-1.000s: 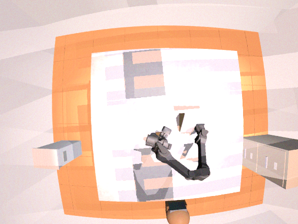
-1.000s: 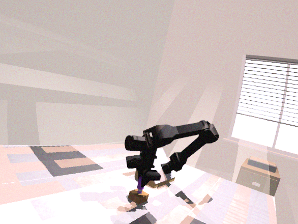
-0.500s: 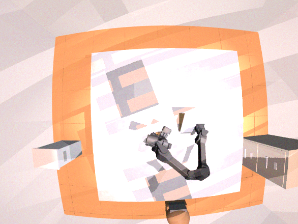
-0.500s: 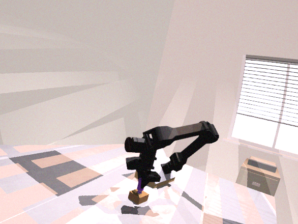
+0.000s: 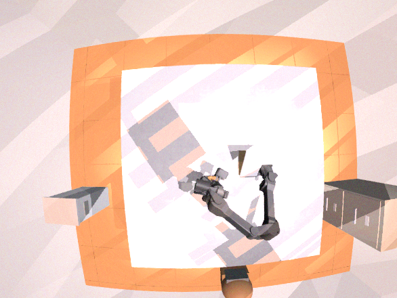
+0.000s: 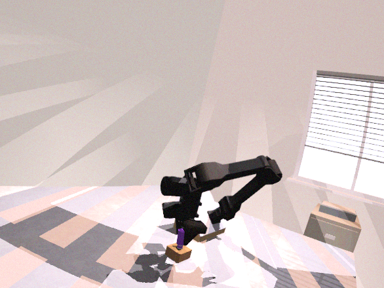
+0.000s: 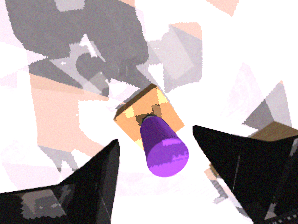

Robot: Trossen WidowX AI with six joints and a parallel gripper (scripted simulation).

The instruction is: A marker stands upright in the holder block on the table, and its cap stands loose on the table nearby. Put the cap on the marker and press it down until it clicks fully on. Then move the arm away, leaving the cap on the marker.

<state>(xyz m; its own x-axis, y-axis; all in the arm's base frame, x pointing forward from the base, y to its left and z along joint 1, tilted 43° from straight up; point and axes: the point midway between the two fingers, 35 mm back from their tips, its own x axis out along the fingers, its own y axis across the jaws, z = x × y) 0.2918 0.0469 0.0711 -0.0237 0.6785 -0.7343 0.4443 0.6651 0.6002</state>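
Right now the purple cap is 1 cm above my gripper tip.
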